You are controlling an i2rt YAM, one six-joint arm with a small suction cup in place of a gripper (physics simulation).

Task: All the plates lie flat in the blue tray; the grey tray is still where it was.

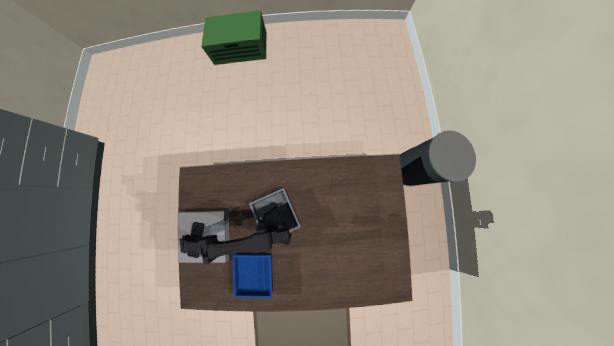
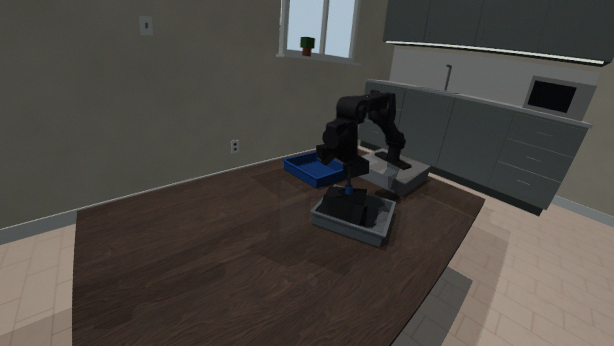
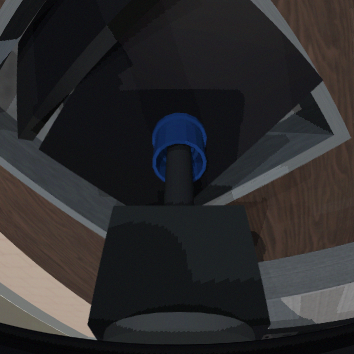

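Pixels of known places: hand, its tool point: [image 2: 348, 195] [image 3: 178, 128]; arm's base, origin of its link: [image 1: 196, 239] [image 2: 392, 160] [image 3: 312, 329].
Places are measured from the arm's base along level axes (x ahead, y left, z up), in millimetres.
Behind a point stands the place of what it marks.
Observation:
My suction cup [image 3: 179, 140] [image 2: 349, 190] presses on the top of a black square plate [image 3: 105, 140] [image 2: 338, 204] @(z 0, x 513, y 212 mm) [image 1: 286, 215] @(z -11, x 509, y 232 mm) and holds it level, a little above the grey tray [image 1: 268, 194] @(z -22, x 384, y 328 mm) [image 2: 343, 228] @(z -49, x 530, y 273 mm) [image 3: 330, 140] @(z -22, x 407, y 74 mm). The plate's corner reaches over the tray's rim. More black plates [image 3: 35, 70] [image 2: 374, 213] lie tilted in the grey tray under it; how many I cannot tell. The blue tray [image 1: 252, 275] @(z -69, x 353, y -166 mm) [image 2: 309, 169] @(z -69, x 375, y -189 mm) stands empty on the table, nearer the arm's base side.
The arm's grey base block [image 1: 214, 219] @(z -6, x 90, y 138 mm) [image 2: 403, 178] @(z -7, x 105, y 159 mm) sits at the table's edge between the two trays. The brown table [image 1: 343, 241] @(z -72, x 862, y 122 mm) [image 2: 214, 258] @(z -72, x 914, y 210 mm) stretches wide beyond them. A grey cylinder [image 1: 446, 156] stands off one table corner, and kitchen cabinets [image 2: 472, 141] stand behind the base.

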